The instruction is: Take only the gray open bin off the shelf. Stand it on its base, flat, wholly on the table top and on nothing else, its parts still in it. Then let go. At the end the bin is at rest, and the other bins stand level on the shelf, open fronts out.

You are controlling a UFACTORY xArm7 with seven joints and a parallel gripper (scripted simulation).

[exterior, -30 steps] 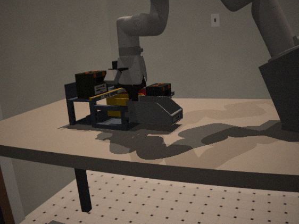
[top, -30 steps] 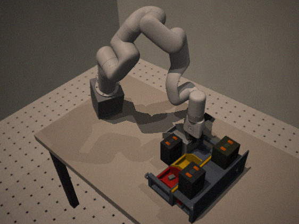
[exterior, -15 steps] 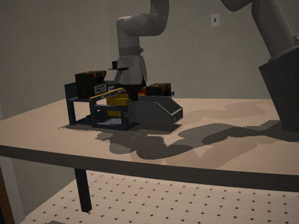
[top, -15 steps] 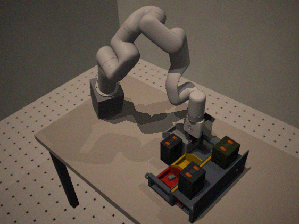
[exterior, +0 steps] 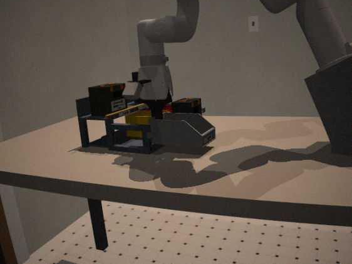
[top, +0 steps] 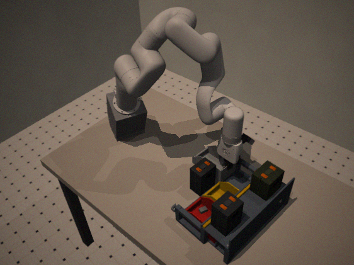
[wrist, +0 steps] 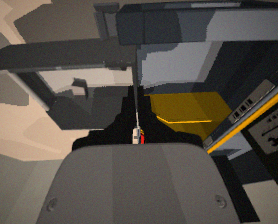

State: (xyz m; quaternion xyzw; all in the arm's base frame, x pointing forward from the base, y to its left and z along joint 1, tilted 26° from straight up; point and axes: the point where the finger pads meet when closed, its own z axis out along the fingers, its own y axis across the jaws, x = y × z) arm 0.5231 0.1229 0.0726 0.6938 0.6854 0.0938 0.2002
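My hand is 8 cm past the gray open bin and 4 cm above it. Also, from my hand: yellow bin: 8 cm ahead, 12 cm to the right, 6 cm below; then red bin: 8 cm ahead, 23 cm to the right, 6 cm below; then dark box: 6 cm behind, 10 cm to the right, 3 cm below.
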